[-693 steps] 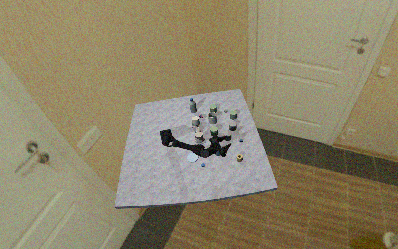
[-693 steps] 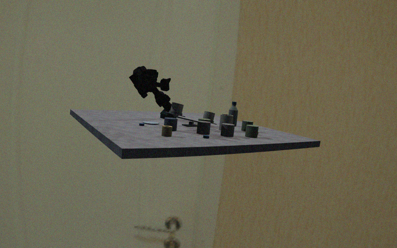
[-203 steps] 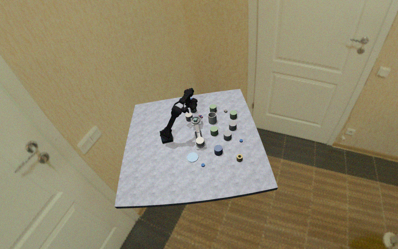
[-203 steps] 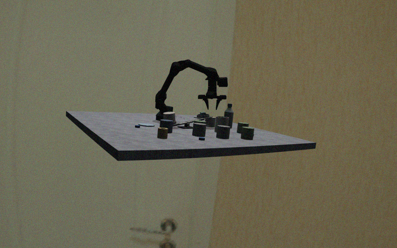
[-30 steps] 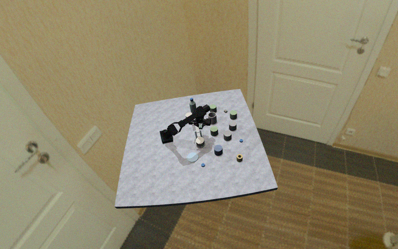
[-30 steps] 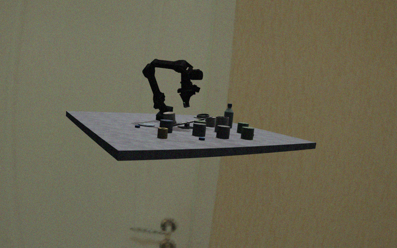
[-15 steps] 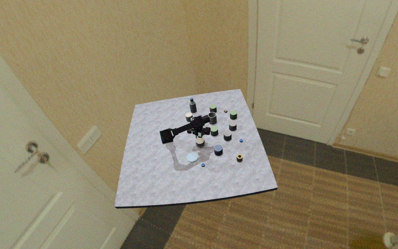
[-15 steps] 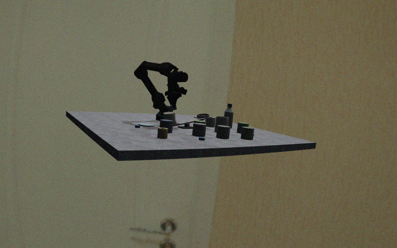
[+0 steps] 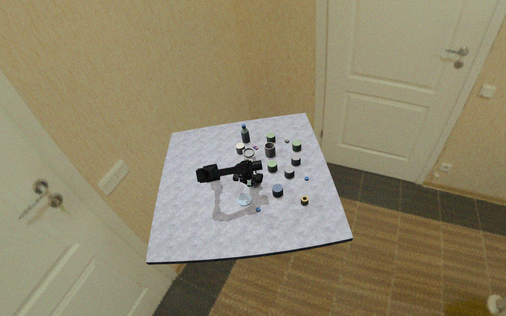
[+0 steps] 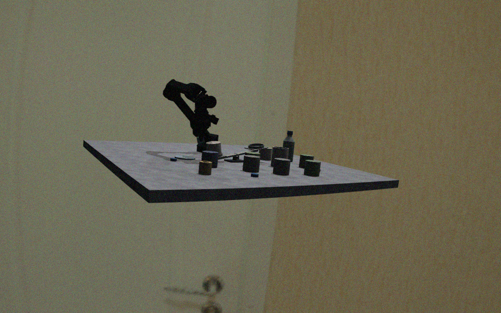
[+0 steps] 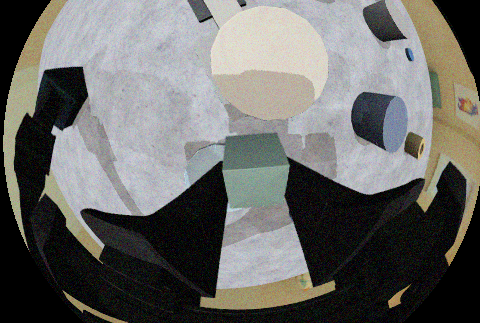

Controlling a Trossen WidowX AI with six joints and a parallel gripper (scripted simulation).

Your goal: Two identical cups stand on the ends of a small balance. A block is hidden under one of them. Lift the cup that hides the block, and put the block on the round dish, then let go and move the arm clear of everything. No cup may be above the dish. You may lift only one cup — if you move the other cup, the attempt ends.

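The pale blue round dish lies 9 cm below my gripper tip, 5 cm to the right of it and 5 cm behind it. The rest, counted from my gripper tip: balance beam 19 cm to the left, 5 cm below, 2 cm ahead; then greenish block 1 cm above.
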